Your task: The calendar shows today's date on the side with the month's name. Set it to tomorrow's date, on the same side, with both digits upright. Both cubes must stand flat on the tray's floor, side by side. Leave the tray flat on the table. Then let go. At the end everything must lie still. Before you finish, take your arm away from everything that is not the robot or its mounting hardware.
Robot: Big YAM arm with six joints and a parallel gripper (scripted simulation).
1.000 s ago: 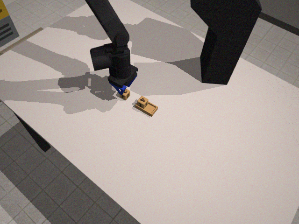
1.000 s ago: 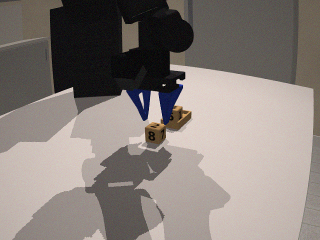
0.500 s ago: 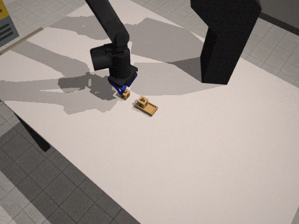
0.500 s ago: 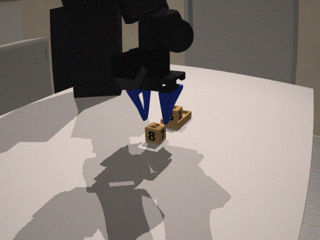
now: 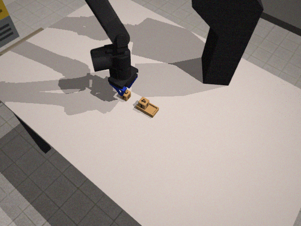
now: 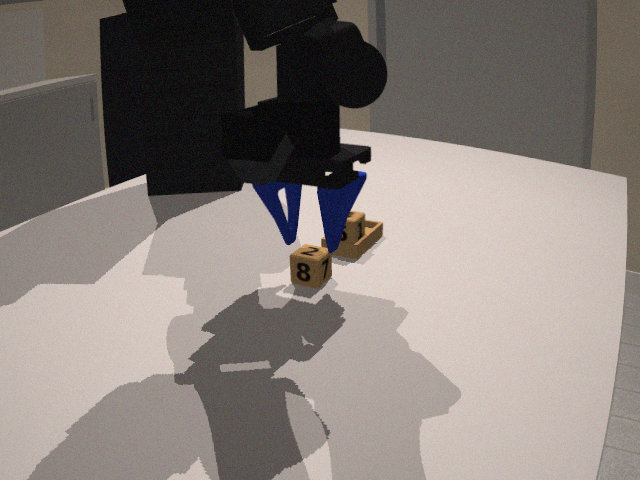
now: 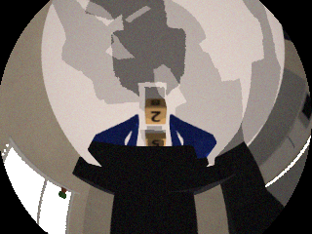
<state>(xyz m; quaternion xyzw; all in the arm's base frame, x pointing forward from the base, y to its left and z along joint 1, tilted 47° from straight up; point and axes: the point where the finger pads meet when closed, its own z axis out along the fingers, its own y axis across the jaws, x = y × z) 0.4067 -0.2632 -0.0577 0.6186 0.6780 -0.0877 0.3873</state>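
Now: the wooden digit cube 30 mm below my hand. The rest, counted from my hand: wooden tray (110 mm to the left, 40 mm below).
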